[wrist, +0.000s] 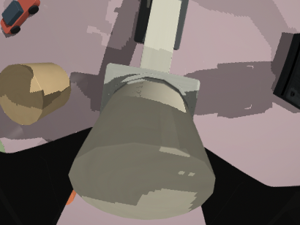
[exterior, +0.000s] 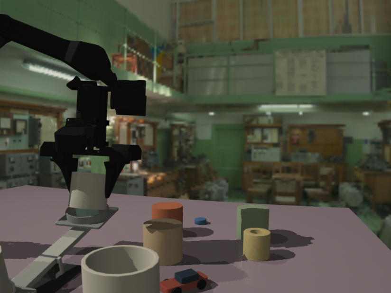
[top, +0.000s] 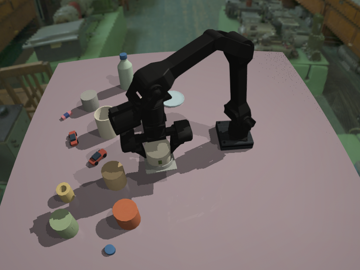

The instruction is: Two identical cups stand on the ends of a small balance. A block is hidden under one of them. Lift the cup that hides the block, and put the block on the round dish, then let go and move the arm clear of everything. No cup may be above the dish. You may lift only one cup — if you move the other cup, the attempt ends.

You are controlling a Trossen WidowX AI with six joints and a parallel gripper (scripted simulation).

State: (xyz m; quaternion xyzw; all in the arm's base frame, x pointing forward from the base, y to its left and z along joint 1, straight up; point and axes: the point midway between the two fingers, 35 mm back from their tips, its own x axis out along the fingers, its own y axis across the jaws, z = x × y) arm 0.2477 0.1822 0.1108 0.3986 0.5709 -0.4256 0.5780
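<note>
My gripper tip is now 2 cm above the pale green block and 1 cm to the left of it. Round my gripper tip: tan cylinder 15 cm ahead, 7 cm below, 5 cm to the left; orange cylinder 19 cm to the left, 7 cm below, 7 cm ahead; cream cup 27 cm to the right, 9 cm ahead, 4 cm below.
</note>
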